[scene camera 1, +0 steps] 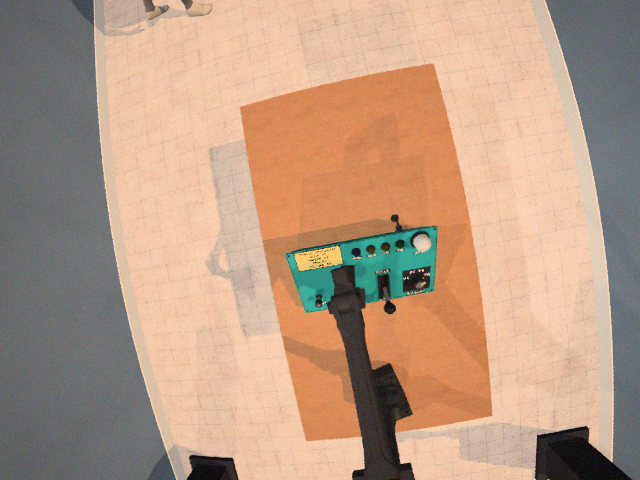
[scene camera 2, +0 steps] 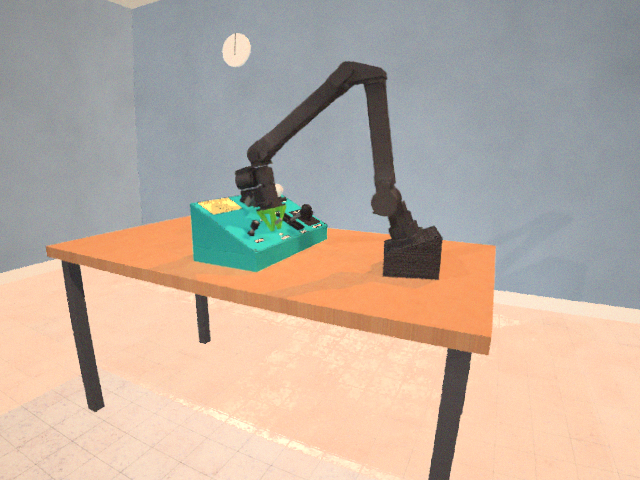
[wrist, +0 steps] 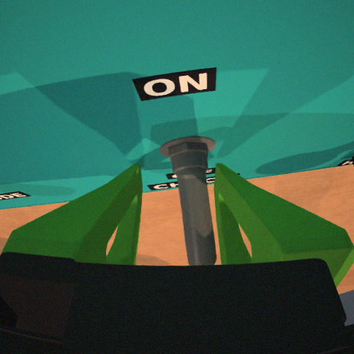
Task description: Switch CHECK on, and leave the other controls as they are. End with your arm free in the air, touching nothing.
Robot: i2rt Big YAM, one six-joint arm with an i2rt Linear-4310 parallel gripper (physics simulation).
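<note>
The teal control panel stands on the table. In the wrist view the grey CHECK toggle lever sticks out of its round collar and leans towards the OFF and CHECK labels, away from the ON label. The OFF and CHECK labels are partly hidden behind it. My gripper is partly open, its green fingers on either side of the lever. The lever is nearer the right finger, with a thin gap seen there; contact cannot be told. In scene camera 1 the arm hides this toggle.
A small toggle stands left of the gripper. To the right are a slotted lever with a black knob, a rotary selector and a white dome. Several small lamps line the top. Another lever sticks out behind the panel.
</note>
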